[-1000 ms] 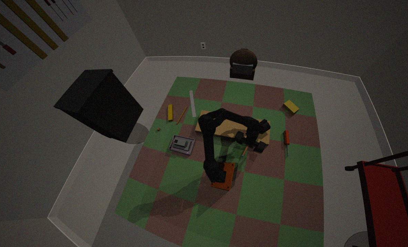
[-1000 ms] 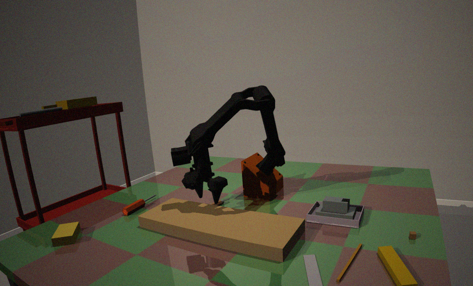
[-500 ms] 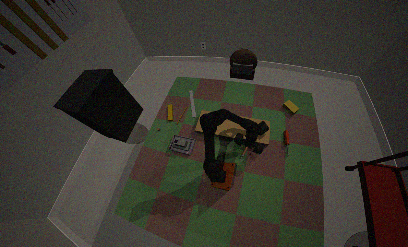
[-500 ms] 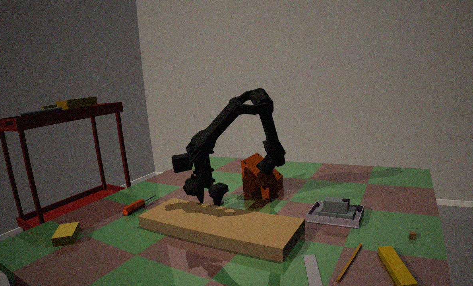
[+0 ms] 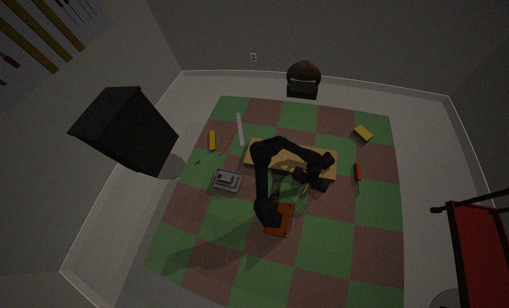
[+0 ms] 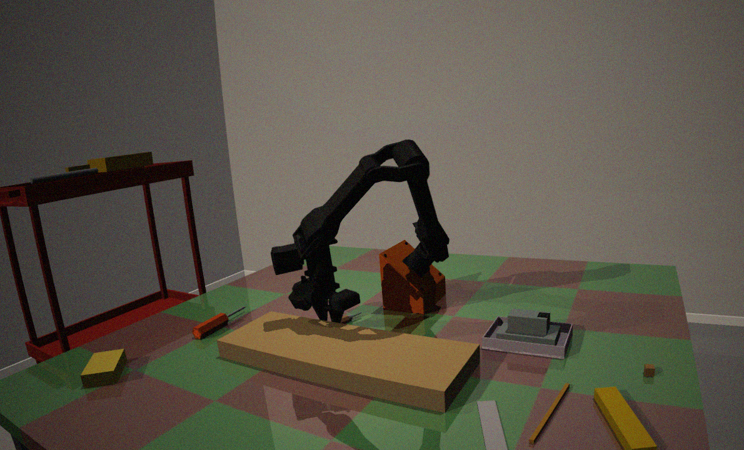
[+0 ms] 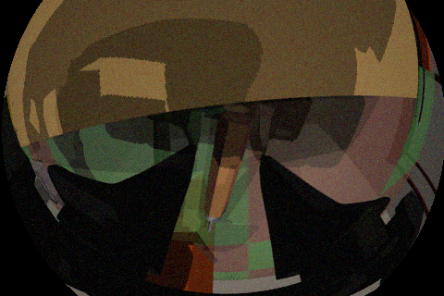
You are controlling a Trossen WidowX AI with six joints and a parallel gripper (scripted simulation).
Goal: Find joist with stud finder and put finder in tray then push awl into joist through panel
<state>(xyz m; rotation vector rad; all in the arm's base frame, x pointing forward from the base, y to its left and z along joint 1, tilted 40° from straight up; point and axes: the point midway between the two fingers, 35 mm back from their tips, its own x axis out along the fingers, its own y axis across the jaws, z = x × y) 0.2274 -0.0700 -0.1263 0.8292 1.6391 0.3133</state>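
My gripper tip is 40 mm past the wooden-handled awl and 20 mm to the right of it. From my gripper tip the other things lie so: orange-handled screwdriver: 280 mm to the right, 50 mm ahead, 10 mm above; grey tray: 450 mm to the left, 50 mm behind, 10 mm above; grey stud finder: 470 mm to the left, 50 mm behind, 50 mm above.
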